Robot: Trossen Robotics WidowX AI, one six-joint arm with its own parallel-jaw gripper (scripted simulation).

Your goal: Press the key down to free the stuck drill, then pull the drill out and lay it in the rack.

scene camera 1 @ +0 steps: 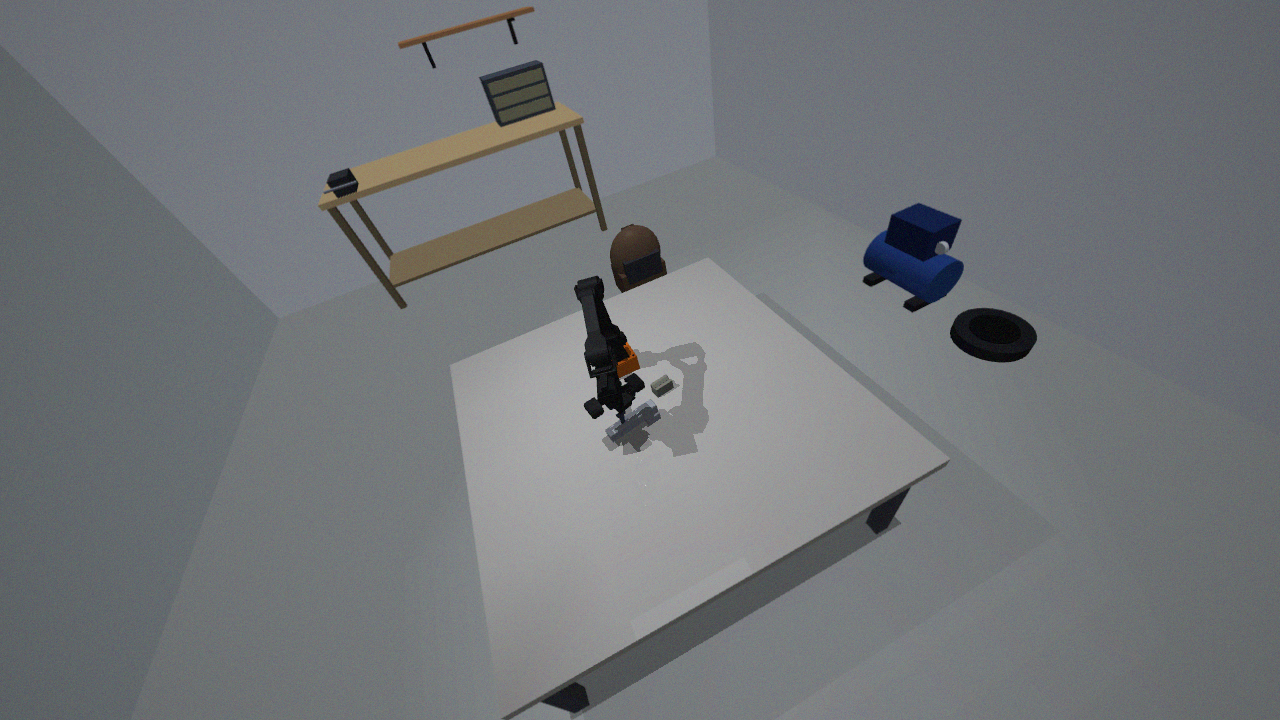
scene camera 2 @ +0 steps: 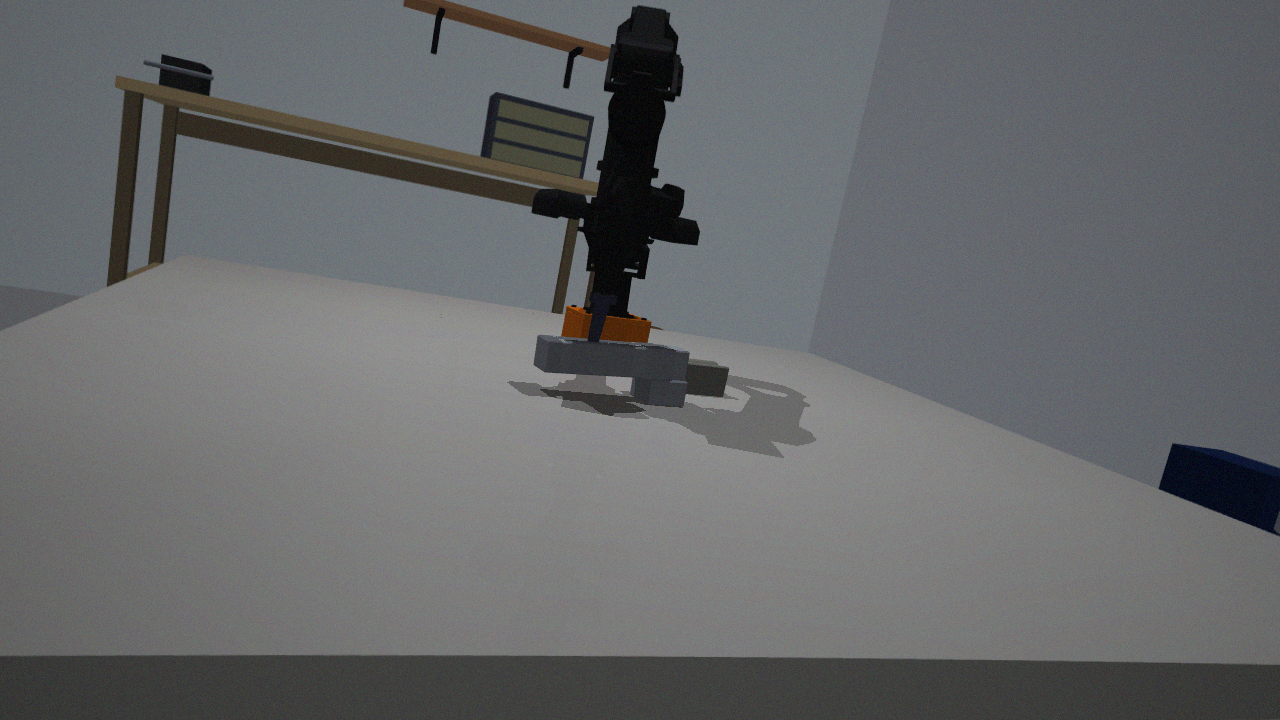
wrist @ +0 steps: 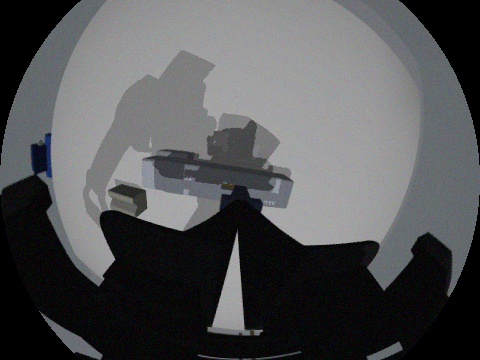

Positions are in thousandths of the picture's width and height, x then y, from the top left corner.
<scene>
In view: my gripper (scene camera 2: 473, 409), a grey-olive block (scene camera 2: 550, 524) and a grey drill fixture (scene camera 2: 514, 517).
My gripper also shows in scene camera 1 (scene camera 1: 485, 573) and in the wrist view (wrist: 501, 574). The grey-olive block shows as well in the wrist view (wrist: 278, 560). The grey drill fixture is seen too in scene camera 1 (scene camera 1: 507, 573) and in the wrist view (wrist: 359, 476).
</scene>
